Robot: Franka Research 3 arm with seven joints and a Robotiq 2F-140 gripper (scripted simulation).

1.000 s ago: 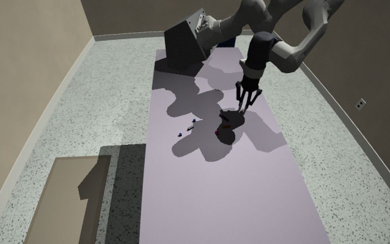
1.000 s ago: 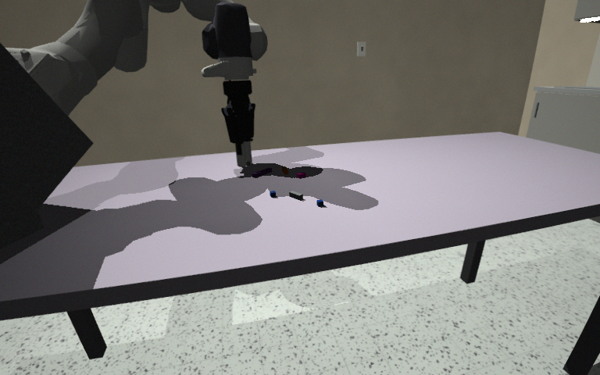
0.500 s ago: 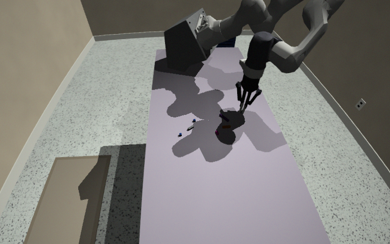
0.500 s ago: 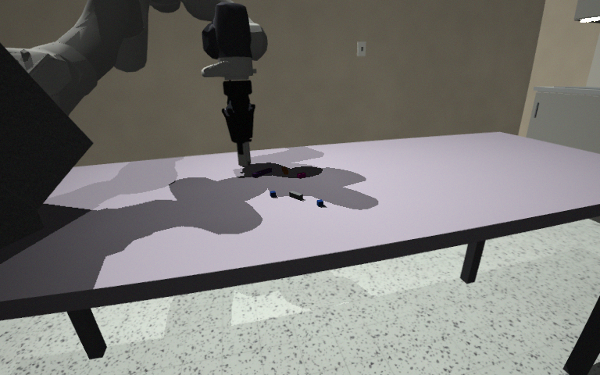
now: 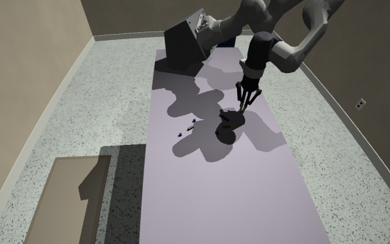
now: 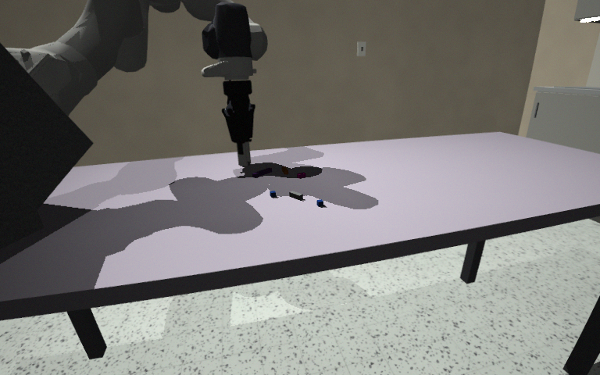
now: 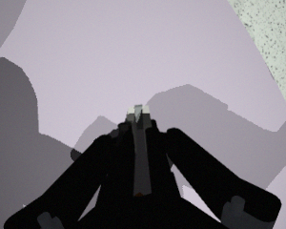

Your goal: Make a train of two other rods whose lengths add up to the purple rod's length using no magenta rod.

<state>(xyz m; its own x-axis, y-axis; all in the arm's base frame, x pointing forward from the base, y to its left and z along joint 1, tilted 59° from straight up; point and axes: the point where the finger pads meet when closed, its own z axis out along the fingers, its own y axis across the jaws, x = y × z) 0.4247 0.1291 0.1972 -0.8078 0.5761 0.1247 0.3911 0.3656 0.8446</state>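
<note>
Now: the purple rod 100 mm to the right of my hand, 60 mm ahead of it and 30 mm below it. The rest, counted from my hand: orange rod (120 mm ahead, 90 mm to the right, 30 mm below); then magenta rod (160 mm ahead, 130 mm to the right, 30 mm below).
</note>
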